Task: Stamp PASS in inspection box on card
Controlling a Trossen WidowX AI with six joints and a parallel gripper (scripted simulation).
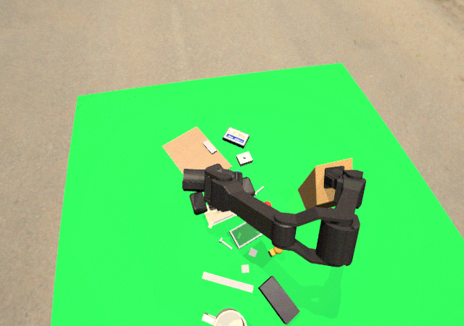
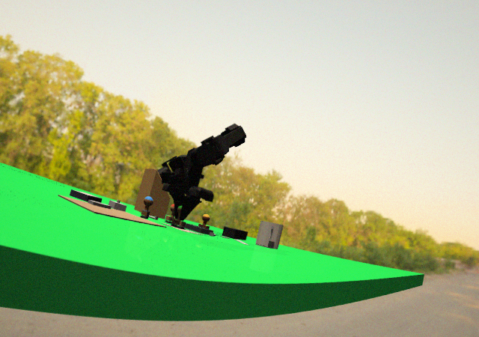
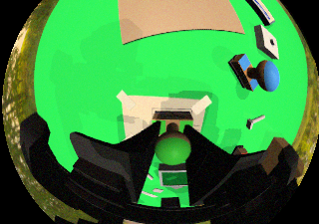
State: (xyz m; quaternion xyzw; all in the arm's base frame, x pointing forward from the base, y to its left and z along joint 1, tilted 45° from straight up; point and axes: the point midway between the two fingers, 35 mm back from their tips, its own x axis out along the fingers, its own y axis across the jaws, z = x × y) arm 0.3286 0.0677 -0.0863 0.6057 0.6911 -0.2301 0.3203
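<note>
Right now my gripper tip is 10 mm short of the card, 10 mm to the right of it and 30 mm above it. Also, from my gripper tip: blue-knobbed stamp: 60 mm behind, 80 mm to the right, 10 mm below; then green-knobbed stamp: right at my gripper tip; then ink pad: 60 mm behind, 100 mm to the left, 20 mm below.
</note>
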